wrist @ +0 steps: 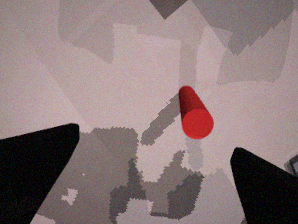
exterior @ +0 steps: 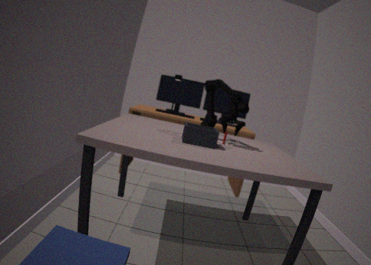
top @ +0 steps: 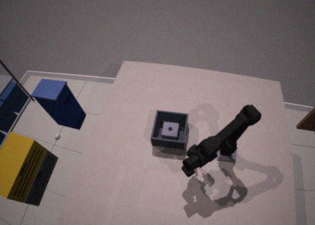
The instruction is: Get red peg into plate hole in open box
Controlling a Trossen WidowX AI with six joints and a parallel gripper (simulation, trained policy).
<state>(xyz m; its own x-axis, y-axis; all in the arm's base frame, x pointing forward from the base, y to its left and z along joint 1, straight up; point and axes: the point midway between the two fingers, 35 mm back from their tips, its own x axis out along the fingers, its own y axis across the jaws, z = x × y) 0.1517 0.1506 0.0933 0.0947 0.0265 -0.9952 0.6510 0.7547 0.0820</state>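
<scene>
Now: the red peg 30 mm to the right of my gripper tip and 30 mm below it. The rest, counted from my gripper tip: dark blue-grey box (190 mm ahead, 190 mm to the right, 40 mm below); grey plate (190 mm ahead, 190 mm to the right, 20 mm below).
</scene>
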